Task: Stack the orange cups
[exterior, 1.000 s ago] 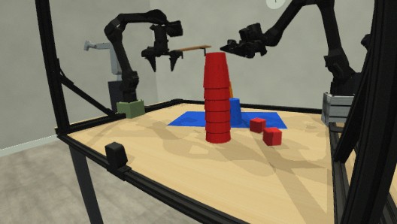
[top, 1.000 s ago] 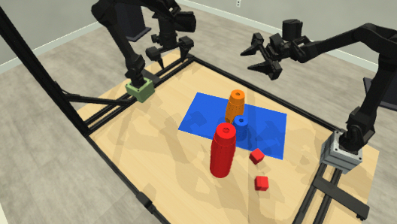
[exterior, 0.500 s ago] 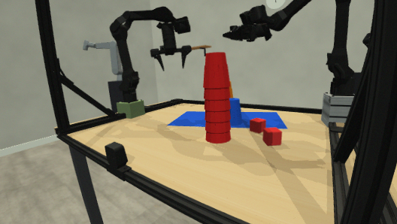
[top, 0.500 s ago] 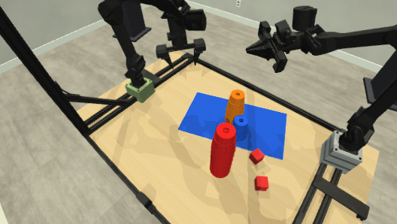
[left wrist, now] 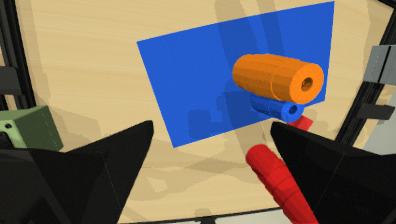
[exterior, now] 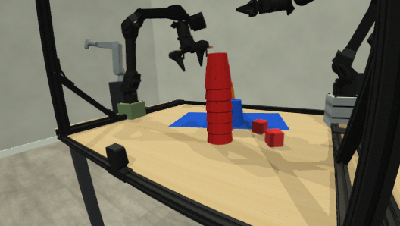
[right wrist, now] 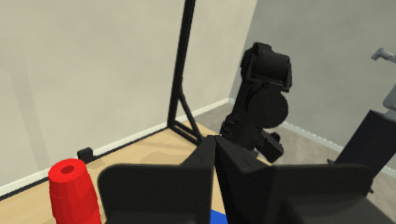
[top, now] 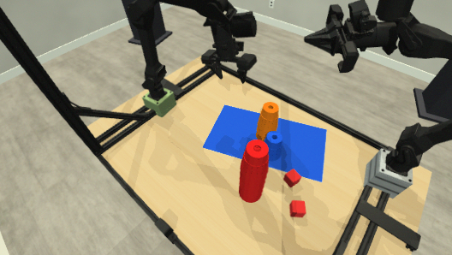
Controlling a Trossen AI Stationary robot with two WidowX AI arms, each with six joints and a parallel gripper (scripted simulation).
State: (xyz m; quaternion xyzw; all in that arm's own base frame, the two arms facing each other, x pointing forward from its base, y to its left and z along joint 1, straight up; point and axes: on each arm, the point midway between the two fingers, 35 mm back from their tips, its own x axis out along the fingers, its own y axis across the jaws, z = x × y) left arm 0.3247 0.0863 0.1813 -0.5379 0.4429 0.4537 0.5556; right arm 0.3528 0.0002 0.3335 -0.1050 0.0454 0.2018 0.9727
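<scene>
The blue cup is 200 mm to the right of my left hand, 200 mm below it and 80 mm behind it.
</scene>
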